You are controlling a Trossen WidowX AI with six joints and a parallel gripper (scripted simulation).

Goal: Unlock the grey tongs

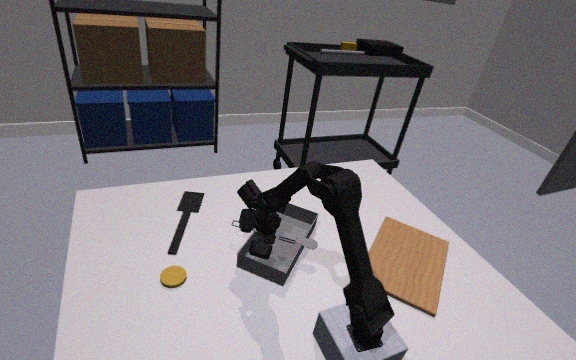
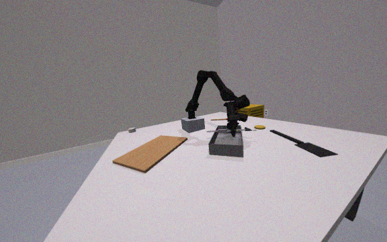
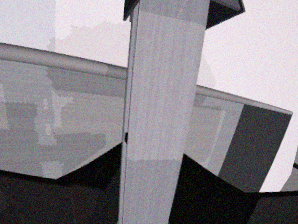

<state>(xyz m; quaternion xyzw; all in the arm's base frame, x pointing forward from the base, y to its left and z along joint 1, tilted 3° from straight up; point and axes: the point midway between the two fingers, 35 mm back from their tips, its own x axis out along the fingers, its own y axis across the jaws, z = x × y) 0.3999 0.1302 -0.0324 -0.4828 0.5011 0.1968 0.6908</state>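
The roasting tin lies 10 mm behind my gripper tip and 30 mm to the right of it. Also, from my gripper tip: black spatula 170 mm ahead, 260 mm to the left, 30 mm below; then yellow disc 100 mm behind, 300 mm to the left, 20 mm below; then wooden board 150 mm behind, 440 mm to the right, 30 mm below.
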